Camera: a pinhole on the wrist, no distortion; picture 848 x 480 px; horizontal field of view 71.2 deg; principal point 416.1 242.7 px. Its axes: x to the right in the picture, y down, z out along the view. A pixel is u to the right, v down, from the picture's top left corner.
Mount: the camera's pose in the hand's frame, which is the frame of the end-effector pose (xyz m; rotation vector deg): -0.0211 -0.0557 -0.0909 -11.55 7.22 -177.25
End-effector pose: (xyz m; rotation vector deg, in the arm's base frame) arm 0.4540 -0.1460 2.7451 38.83 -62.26 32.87
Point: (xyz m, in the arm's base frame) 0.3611 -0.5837 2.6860
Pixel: 644.2 428.1
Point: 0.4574 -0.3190 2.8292
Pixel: 297.8 304.5
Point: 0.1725 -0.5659 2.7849
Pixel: 579.8 204.0
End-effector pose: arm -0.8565 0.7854 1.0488 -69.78 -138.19 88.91
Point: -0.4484 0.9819 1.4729
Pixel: behind the camera
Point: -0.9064 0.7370 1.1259
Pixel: 514.8 425.4
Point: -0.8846 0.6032 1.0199
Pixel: 641.5 123.7
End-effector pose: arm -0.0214 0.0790 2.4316 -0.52 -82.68 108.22
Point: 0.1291 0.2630 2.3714
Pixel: behind the camera
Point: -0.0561 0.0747 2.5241
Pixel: 171.1 214.9
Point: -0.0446 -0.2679 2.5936
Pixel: 614.5 237.2
